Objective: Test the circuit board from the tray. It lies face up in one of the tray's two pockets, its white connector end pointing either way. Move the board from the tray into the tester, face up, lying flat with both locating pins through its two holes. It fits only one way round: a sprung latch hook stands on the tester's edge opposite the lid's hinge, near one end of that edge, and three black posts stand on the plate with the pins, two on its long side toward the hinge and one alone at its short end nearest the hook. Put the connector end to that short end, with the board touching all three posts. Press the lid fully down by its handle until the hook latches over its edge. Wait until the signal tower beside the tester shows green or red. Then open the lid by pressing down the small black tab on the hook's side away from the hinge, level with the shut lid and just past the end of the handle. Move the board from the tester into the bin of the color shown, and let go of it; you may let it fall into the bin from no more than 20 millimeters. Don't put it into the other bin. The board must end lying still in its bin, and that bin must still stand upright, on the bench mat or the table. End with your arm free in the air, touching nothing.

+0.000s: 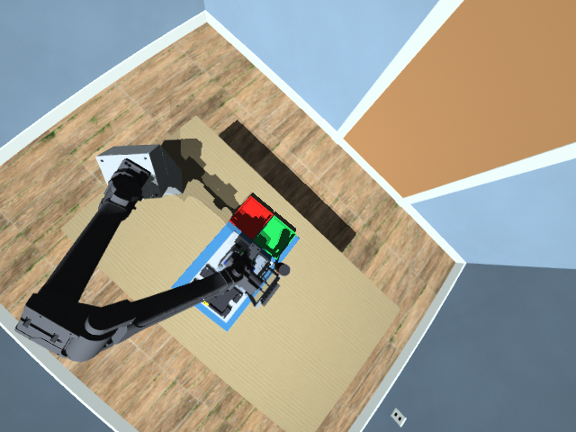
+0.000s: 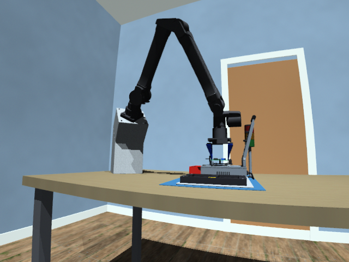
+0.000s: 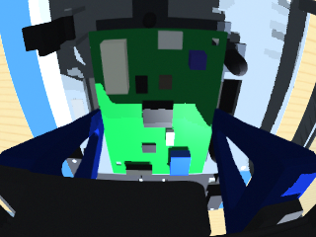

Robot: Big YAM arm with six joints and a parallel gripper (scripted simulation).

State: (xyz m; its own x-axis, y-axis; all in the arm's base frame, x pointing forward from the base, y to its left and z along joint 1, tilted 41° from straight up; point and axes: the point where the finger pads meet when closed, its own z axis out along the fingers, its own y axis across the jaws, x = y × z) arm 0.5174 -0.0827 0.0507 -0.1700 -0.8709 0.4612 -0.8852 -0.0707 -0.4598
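The green circuit board lies right at my hand. Round my hand: black latch hook: 70 mm to the left, 50 mm behind; tester plate: 20 mm below, 10 mm ahead; tester lid: 130 mm ahead, 90 mm above, 20 mm to the right.
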